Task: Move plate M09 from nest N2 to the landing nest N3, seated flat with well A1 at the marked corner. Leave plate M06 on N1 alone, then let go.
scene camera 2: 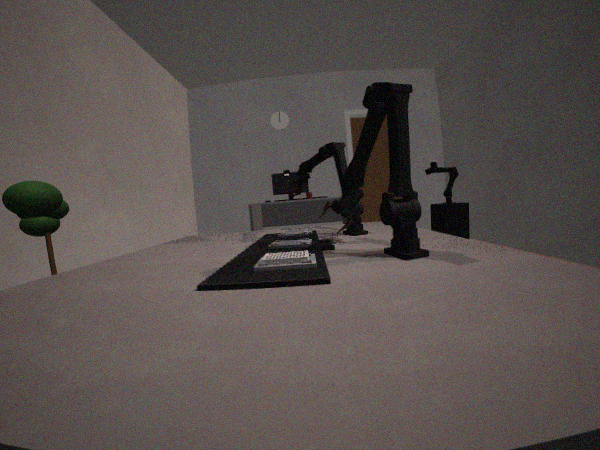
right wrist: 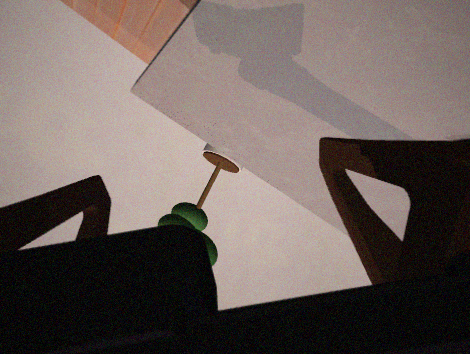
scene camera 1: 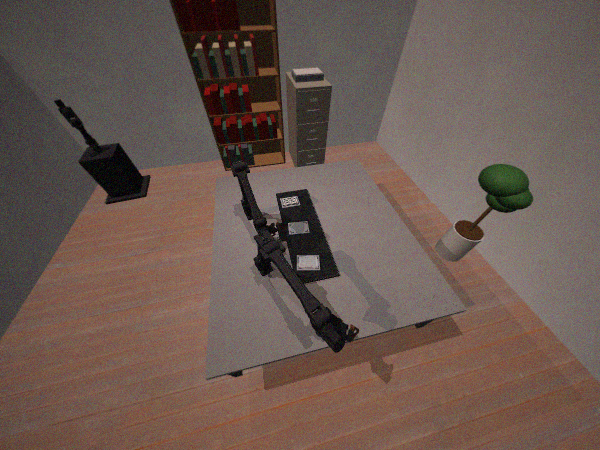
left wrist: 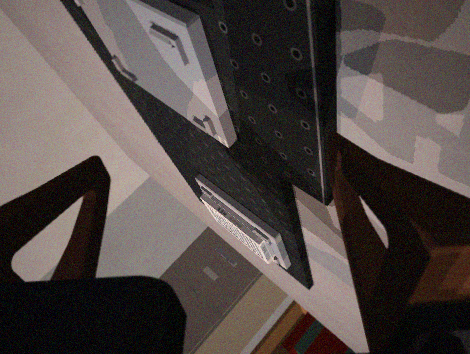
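A plate with visible wells sits in the nest at the board's far end in scene camera 1. The middle nest shows a bare grey top and raised corner brackets. The nearest nest bears a bright flat surface without visible wells. Labels are unreadable, so I cannot tell which plate is M09. My left gripper is open and empty, above the board's left edge beside the middle nest. My right gripper is open and empty, near the table's front edge.
The black perforated board lies on the grey table. A potted plant stands to the right. A bookshelf and filing cabinet stand behind.
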